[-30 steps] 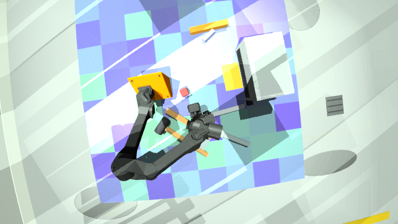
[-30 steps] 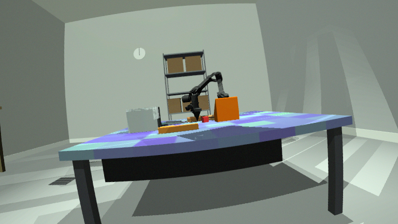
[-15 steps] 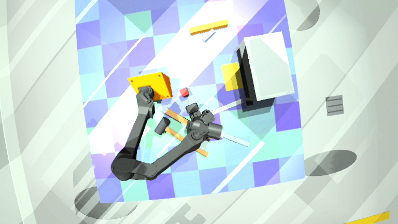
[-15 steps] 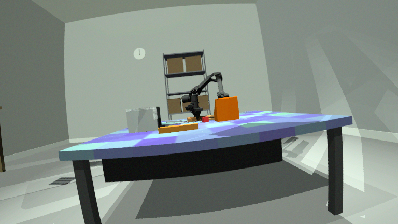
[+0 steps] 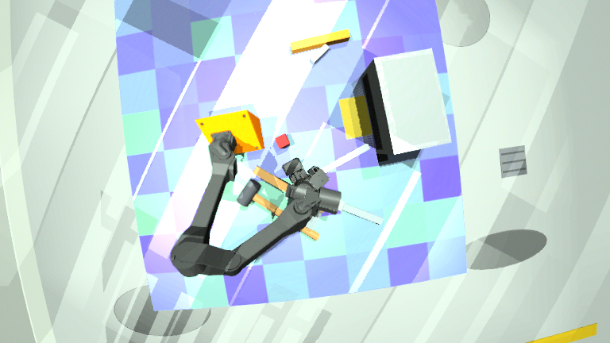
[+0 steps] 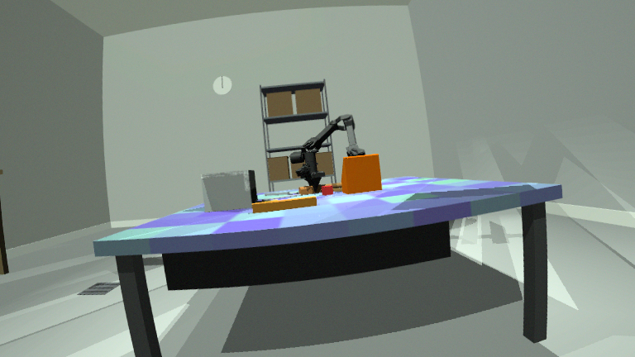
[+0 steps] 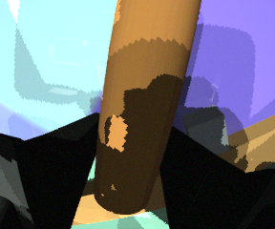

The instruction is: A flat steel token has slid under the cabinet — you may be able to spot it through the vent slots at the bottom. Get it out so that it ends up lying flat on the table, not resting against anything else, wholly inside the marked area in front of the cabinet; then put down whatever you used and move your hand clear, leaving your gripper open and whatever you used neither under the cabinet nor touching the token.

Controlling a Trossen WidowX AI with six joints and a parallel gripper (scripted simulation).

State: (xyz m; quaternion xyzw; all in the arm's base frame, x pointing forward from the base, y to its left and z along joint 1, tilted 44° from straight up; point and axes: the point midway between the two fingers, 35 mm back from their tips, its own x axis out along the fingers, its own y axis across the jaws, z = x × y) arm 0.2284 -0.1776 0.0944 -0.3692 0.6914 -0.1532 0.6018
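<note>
Now: gripper tip 5 cm past the flat wooden stick and 2 cm to the left of it. The rest, counted from my gripper tip: grey flat tool (15 cm ahead, 13 cm to the right); then small pale flat piece (35 cm ahead, 18 cm to the left, 1 cm below); then red cube (16 cm to the left, 5 cm behind, 1 cm above).
</note>
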